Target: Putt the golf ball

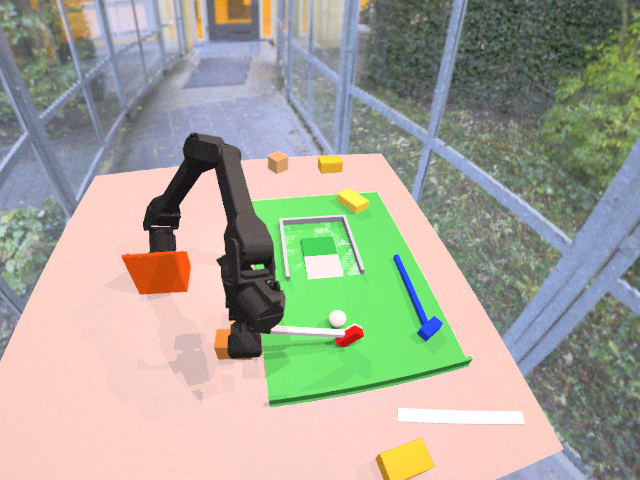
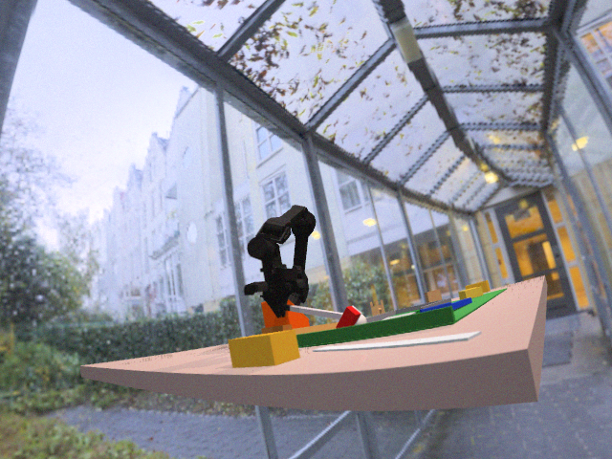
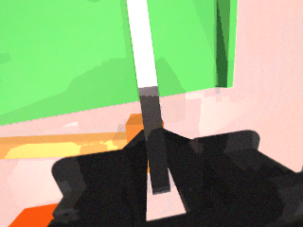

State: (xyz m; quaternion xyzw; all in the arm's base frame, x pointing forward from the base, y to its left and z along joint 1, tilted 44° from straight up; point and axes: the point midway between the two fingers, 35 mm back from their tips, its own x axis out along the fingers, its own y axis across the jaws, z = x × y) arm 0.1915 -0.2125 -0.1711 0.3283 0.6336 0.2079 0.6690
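My gripper tip is now 120 mm short of the red putter and 10 mm to the left of it. From my gripper tip the other things lie so: white golf ball (220 mm ahead, 30 mm to the left, 50 mm below); then green mat (280 mm ahead, 200 mm to the left, 70 mm below); then blue putter (450 mm ahead, 50 mm to the left, 60 mm below).
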